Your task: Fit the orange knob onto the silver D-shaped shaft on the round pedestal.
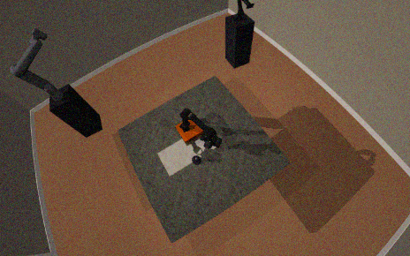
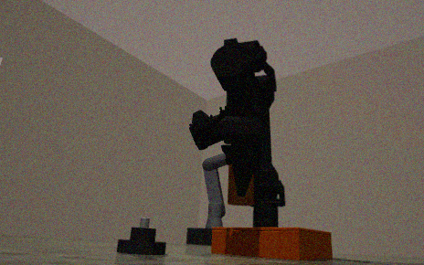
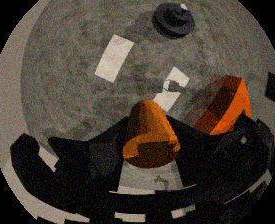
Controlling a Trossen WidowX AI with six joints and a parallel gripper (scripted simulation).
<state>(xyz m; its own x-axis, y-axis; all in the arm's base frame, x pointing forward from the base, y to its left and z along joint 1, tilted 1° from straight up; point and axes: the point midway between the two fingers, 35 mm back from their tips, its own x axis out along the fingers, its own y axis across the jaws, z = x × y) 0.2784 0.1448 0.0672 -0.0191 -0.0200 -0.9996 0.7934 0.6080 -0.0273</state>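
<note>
Right now my gripper tip is 5 cm short of the round pedestal, 18 cm to the left of it and 6 cm above it. From my gripper tip the other things lie so: orange knob: 3 cm above.
</note>
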